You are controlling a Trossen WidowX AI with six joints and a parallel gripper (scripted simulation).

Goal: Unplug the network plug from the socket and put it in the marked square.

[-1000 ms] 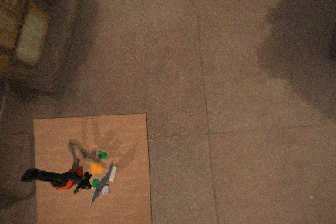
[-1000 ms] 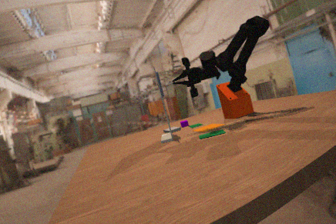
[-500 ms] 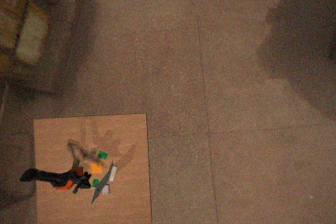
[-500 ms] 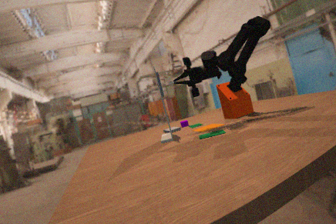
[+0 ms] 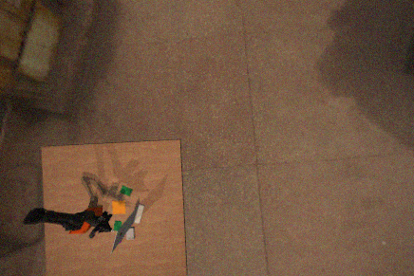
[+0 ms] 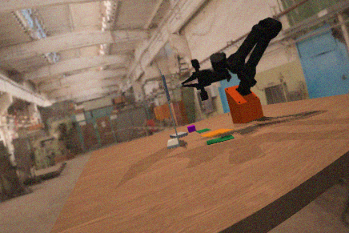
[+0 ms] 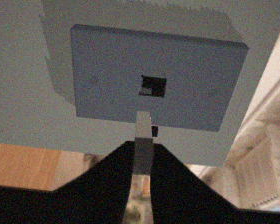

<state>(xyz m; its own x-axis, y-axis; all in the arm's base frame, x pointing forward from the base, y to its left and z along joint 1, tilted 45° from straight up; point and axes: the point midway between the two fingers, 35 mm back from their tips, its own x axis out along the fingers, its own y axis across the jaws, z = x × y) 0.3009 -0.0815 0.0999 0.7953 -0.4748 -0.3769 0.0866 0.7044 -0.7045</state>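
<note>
The orange marked square is 250 mm below my gripper tip, 90 mm behind it and 40 mm to the left of it. The rest, counted from my gripper tip: grey network plug: 10 mm ahead; then purple block: 250 mm to the right, 240 mm below, 110 mm behind; then thin upright panel: 100 mm below, 80 mm ahead, 30 mm to the right.
</note>
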